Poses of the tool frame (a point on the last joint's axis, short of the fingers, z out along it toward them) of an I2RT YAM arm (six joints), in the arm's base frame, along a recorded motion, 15 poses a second.
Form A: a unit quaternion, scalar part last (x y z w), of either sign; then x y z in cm.
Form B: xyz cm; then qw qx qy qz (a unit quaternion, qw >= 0). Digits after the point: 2 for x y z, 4 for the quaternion.
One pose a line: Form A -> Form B
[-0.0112 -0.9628 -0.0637 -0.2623 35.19 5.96 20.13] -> [35.19 5.96 20.13 0.2623 0.0112 0.9628 0.0637]
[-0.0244 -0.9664 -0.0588 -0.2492 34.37 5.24 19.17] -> [34.37 5.24 19.17 0.2492 0.0244 0.9664 0.0588]
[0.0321 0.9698 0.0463 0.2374 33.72 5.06 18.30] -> [33.72 5.06 18.30 0.2374 0.0321 0.9698 0.0463]
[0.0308 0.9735 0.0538 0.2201 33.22 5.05 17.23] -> [33.22 5.05 17.23 0.2201 0.0308 0.9735 0.0538]
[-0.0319 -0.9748 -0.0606 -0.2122 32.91 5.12 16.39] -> [32.91 5.12 16.39 0.2122 0.0319 0.9748 0.0606]
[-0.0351 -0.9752 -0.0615 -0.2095 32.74 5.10 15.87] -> [32.74 5.10 15.87 0.2095 0.0351 0.9752 0.0615]
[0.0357 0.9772 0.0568 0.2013 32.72 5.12 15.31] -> [32.72 5.12 15.31 0.2013 0.0357 0.9772 0.0568]
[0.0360 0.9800 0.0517 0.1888 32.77 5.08 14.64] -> [32.77 5.08 14.64 0.1888 0.0360 0.9800 0.0517]
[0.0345 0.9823 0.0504 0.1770 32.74 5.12 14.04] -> [32.74 5.12 14.04 0.1770 0.0345 0.9823 0.0504]
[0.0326 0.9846 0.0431 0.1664 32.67 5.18 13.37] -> [32.67 5.18 13.37 0.1664 0.0326 0.9846 0.0431]
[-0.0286 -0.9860 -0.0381 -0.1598 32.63 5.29 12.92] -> [32.63 5.29 12.92 0.1598 0.0286 0.9860 0.0381]
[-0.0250 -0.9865 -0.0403 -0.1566 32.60 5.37 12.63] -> [32.60 5.37 12.63 0.1566 0.0250 0.9865 0.0403]
